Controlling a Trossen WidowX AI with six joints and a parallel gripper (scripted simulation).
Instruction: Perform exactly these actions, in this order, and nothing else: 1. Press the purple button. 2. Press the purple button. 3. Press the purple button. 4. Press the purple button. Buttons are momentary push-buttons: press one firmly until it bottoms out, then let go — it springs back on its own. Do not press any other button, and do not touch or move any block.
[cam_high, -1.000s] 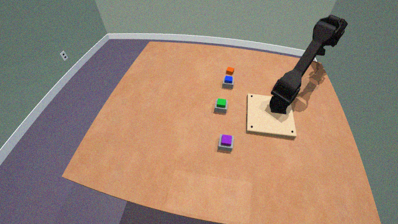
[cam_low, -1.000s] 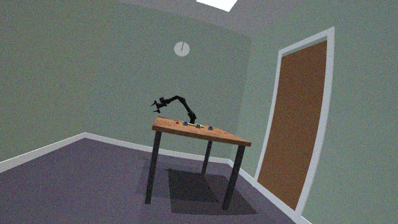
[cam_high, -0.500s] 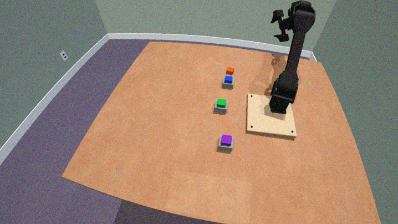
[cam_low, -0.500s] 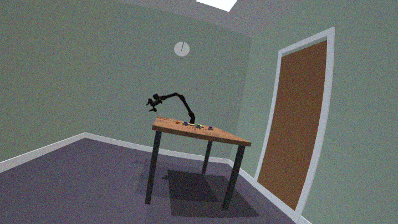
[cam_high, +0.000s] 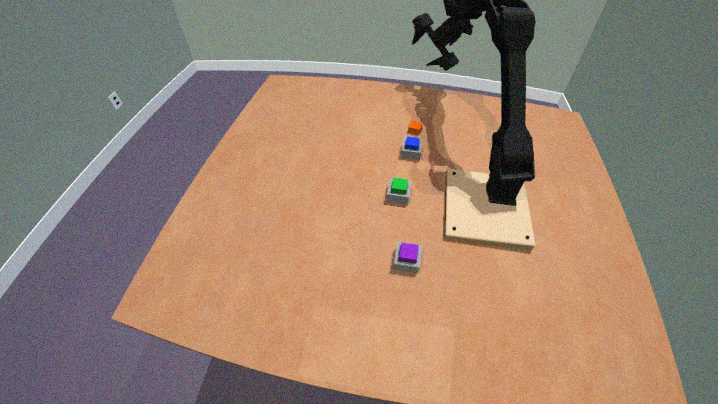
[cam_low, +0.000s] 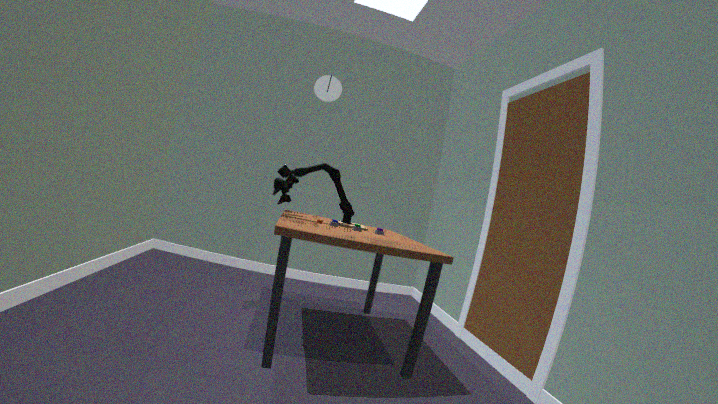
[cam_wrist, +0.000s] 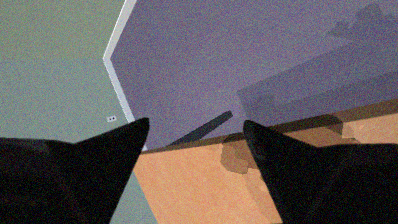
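My gripper tip is now 3 cm past the purple button, 70 cm to the right of it and 6 cm above it. Also, from my gripper tip: green button 1 cm ahead, 54 cm to the left, 6 cm below.
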